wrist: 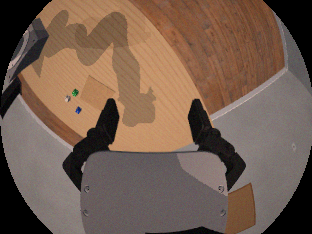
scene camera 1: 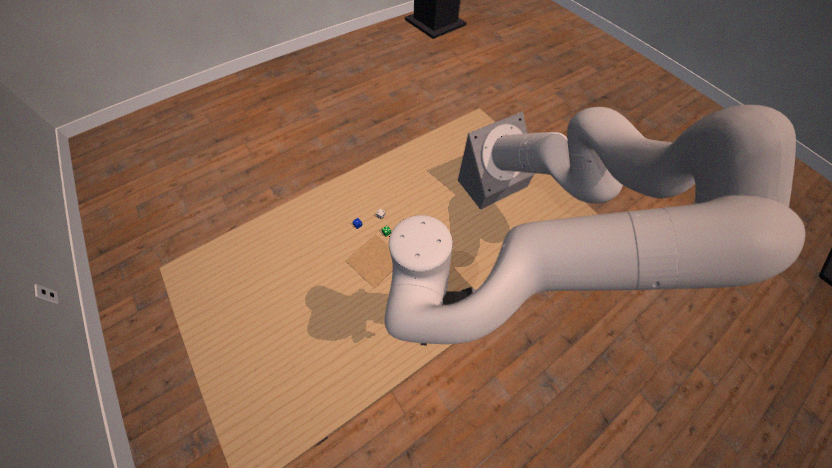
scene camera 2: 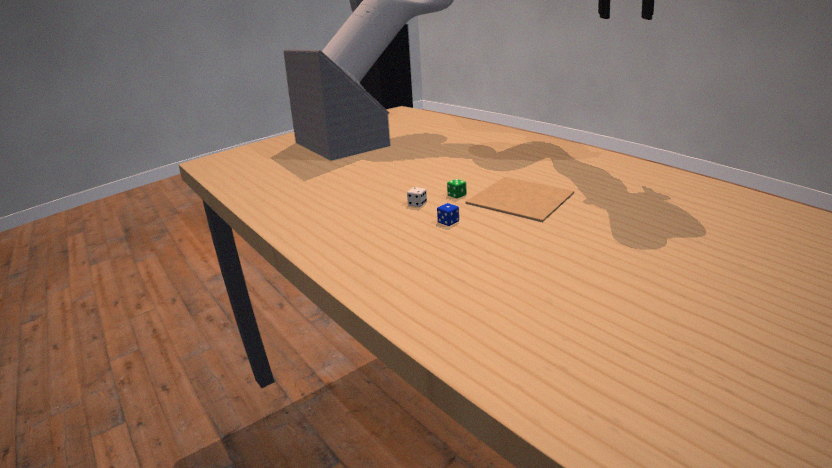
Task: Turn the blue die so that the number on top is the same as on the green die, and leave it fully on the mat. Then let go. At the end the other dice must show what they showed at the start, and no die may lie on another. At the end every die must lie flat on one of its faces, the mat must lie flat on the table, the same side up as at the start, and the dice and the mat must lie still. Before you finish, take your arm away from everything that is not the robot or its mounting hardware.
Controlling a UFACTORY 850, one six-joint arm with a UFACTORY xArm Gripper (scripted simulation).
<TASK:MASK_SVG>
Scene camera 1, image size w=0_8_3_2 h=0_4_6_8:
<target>mat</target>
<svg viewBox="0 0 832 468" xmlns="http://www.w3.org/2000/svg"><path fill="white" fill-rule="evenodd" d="M376 234L346 260L374 288L393 270L389 245Z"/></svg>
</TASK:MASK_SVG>
